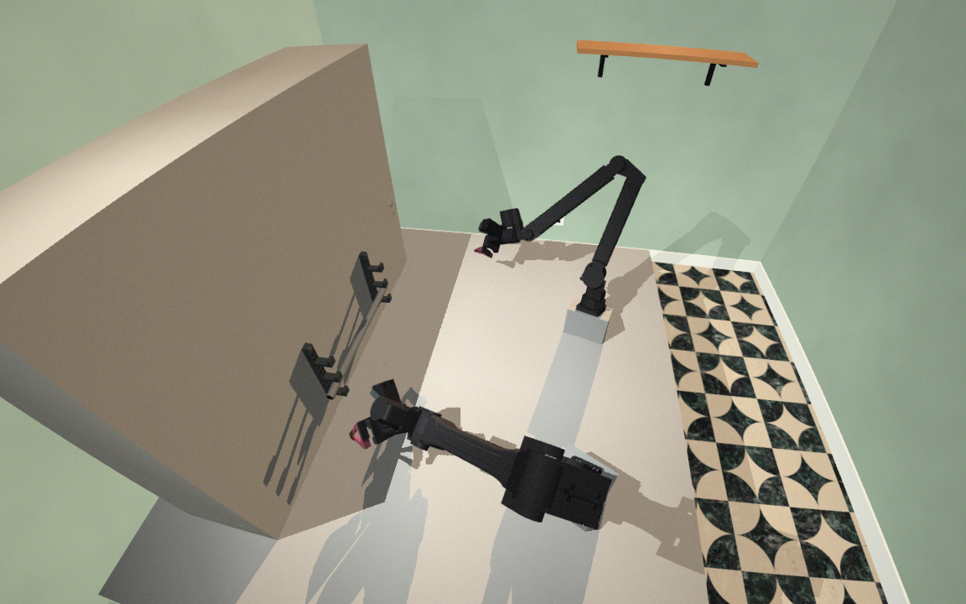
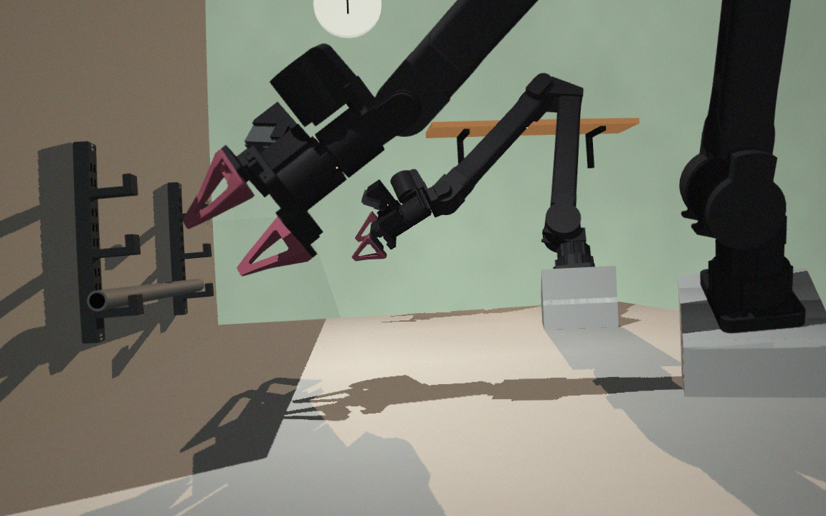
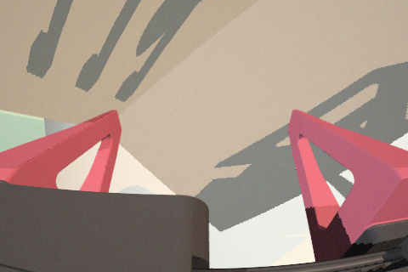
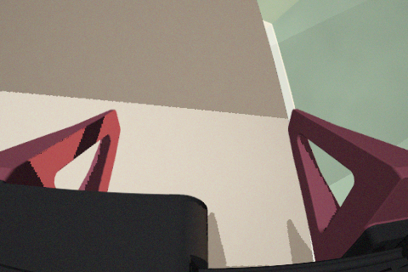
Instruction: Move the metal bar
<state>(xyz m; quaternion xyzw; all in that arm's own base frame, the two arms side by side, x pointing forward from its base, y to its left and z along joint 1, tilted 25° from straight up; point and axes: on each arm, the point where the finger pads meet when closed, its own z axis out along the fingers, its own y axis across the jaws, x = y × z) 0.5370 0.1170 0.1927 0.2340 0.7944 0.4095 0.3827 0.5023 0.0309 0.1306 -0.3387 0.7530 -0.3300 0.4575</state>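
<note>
The grey metal bar lies 520 mm to the left of my right hand, 290 mm ahead of it and 60 mm below it. Round my right hand: tall tan wall panel 570 mm to the left, 470 mm ahead, 260 mm above.
Now: left hand 190 mm short of the grey metal bar, 340 mm to the left of it and 60 mm above it. The rest, counted from my left hand: tall tan wall panel: 370 mm ahead, 300 mm to the right, 260 mm above.
</note>
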